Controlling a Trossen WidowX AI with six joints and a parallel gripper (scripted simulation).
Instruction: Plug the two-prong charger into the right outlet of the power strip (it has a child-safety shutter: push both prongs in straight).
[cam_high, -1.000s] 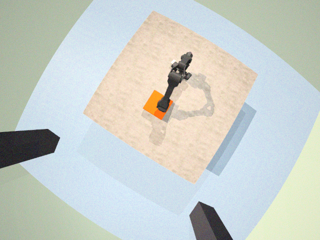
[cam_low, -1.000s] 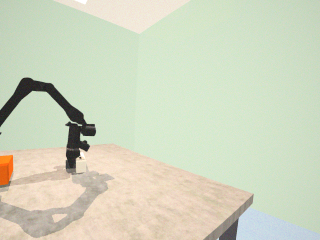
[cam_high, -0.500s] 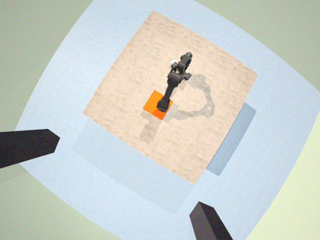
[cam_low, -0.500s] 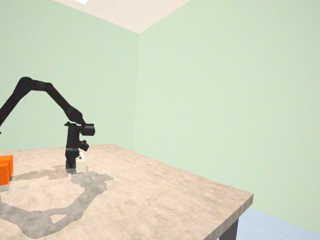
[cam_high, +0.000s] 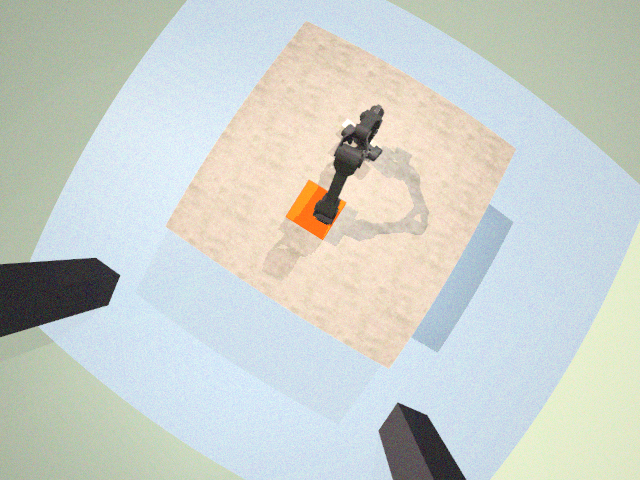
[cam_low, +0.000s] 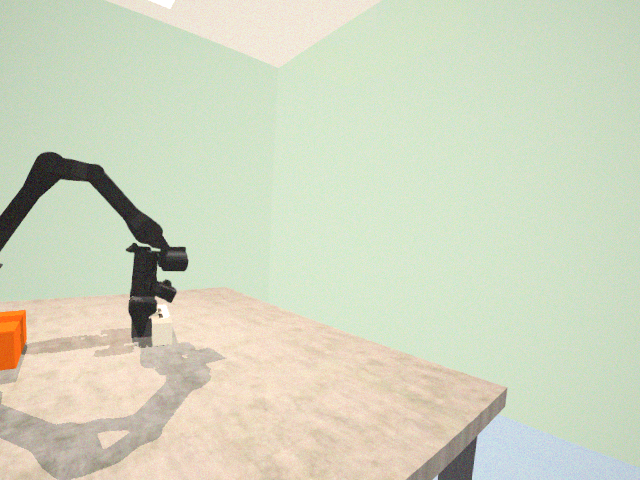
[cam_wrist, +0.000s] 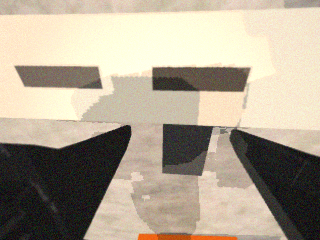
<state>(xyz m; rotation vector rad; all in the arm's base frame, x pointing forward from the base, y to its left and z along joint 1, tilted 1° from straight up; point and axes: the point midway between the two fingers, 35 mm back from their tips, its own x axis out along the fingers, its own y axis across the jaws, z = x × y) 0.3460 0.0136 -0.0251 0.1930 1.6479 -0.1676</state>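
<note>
Now: the charger 2 cm ahead of my gripper tip, 1 cm to the right of it and 1 cm above it.
</note>
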